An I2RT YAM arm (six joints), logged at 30 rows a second.
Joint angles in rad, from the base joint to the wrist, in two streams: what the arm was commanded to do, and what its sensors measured. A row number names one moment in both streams.
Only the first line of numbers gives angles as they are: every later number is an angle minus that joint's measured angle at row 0.
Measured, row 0: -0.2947 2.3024 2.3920 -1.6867 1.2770 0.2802
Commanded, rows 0 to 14: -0.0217 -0.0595 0.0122 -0.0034 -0.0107 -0.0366; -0.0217 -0.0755 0.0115 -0.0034 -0.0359 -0.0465; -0.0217 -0.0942 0.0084 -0.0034 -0.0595 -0.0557; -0.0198 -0.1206 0.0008 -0.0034 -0.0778 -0.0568; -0.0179 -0.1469 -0.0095 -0.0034 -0.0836 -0.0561; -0.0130 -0.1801 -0.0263 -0.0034 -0.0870 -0.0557; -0.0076 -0.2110 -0.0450 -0.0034 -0.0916 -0.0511; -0.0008 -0.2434 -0.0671 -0.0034 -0.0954 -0.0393; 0.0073 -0.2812 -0.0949 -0.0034 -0.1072 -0.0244; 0.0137 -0.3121 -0.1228 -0.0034 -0.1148 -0.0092; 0.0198 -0.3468 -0.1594 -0.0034 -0.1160 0.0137; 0.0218 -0.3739 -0.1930 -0.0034 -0.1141 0.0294; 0.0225 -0.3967 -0.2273 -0.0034 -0.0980 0.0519; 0.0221 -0.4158 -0.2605 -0.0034 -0.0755 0.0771; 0.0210 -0.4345 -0.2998 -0.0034 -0.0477 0.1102
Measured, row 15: 0.0237 -0.3777 -0.2151 -0.0034 -0.1129 0.0065
